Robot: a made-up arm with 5 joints.
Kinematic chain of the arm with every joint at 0, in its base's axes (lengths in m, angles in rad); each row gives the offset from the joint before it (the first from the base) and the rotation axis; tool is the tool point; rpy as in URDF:
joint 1: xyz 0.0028 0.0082 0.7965 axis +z
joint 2: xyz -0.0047 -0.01 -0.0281 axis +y
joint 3: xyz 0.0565 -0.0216 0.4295 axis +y
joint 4: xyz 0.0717 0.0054 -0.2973 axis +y
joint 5: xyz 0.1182 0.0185 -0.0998 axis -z
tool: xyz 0.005 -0.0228 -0.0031 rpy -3.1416 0 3.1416
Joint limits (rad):
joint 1: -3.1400..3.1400
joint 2: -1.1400..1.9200
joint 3: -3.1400..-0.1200
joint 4: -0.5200..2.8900
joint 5: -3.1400..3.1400
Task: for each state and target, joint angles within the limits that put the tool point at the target. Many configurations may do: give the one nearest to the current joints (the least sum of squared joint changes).
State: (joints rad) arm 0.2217 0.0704 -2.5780 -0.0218 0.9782
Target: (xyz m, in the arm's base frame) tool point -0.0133 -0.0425 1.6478
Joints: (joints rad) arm 0.7168 -0.1688 -2.6737 0.2038 0.7621
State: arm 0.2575 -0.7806 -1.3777 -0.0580 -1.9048
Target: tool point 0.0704 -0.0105 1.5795
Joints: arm -0.2794 -0.4589 -1.7144 0.0271 -1.7215
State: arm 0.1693 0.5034 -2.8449 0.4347 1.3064
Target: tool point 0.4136 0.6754 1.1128
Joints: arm 1.0410 0.8111 -2.3763 0.6113 1.3609
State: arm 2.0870 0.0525 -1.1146 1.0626 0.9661
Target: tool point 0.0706 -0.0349 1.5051
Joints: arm 2.2513 -0.8087 -1.7326 0.8651 0.9140
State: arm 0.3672 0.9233 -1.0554 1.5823 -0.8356
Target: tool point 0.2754 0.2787 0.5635
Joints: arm 0.8305 0.8856 -1.0161 1.6101 -0.8587
